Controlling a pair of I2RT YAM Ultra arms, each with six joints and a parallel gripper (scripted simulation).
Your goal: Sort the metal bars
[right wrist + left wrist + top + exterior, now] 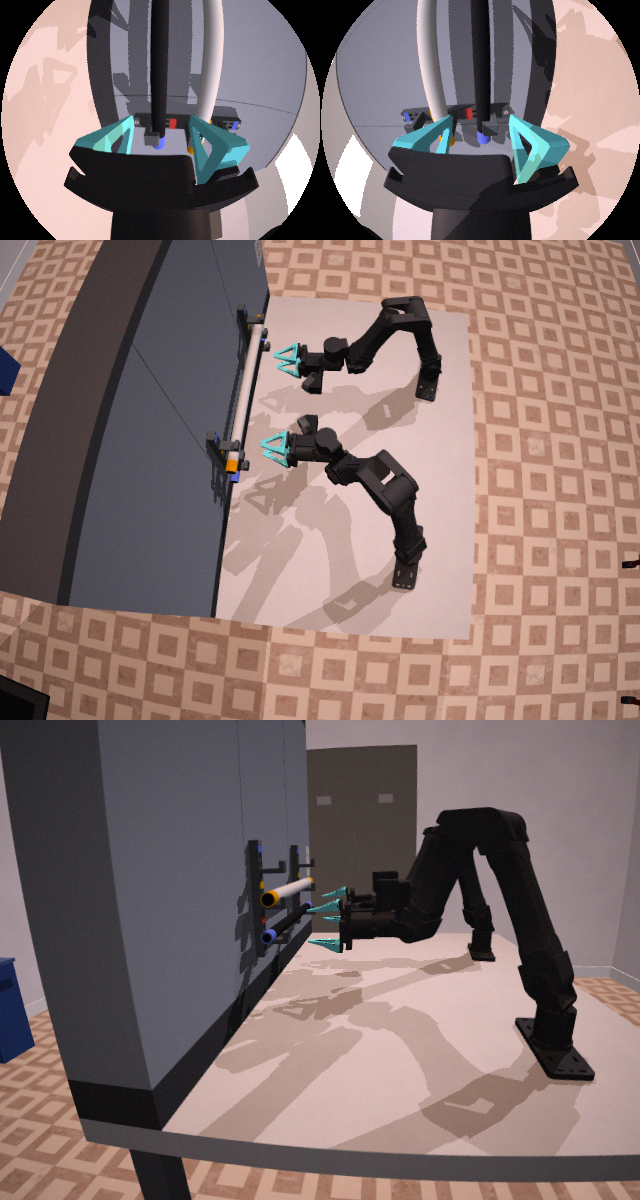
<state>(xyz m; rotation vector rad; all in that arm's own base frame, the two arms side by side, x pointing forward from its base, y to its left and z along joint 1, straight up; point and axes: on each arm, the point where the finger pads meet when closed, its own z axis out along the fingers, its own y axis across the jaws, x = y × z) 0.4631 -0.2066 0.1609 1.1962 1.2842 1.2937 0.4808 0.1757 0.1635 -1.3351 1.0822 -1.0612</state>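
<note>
The dark metal bar is 60 mm ahead of my right hand, 150 mm to the left of it and 10 mm below it. From my right hand the other things lie so: pale metal bar (50 mm ahead, 150 mm to the left, 70 mm above); tall grey wall panel (160 mm ahead, 200 mm to the left, 260 mm above).
</note>
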